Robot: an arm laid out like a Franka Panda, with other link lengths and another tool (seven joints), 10 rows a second.
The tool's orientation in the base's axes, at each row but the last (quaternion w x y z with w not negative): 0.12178 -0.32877 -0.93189 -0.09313; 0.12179 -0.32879 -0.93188 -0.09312; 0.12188 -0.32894 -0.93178 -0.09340; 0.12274 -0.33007 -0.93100 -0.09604; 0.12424 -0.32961 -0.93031 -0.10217; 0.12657 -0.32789 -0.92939 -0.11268
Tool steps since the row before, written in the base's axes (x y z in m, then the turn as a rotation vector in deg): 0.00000 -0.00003 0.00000 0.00 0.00 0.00; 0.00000 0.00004 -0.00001 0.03 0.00 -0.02; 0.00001 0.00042 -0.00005 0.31 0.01 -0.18; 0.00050 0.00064 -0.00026 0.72 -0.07 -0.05; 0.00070 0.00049 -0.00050 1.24 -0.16 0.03; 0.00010 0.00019 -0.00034 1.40 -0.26 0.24
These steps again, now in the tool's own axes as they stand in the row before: -0.00002 -0.00002 -0.00001 0.00 0.00 0.00; 0.00002 0.00003 0.00002 -0.03 0.02 0.01; 0.00023 0.00032 0.00015 -0.28 0.19 0.12; -0.00007 0.00078 0.00033 -0.60 0.40 -0.09; -0.00039 0.00077 0.00049 -1.02 0.67 -0.28; -0.00007 0.00017 0.00036 -1.13 0.73 -0.53
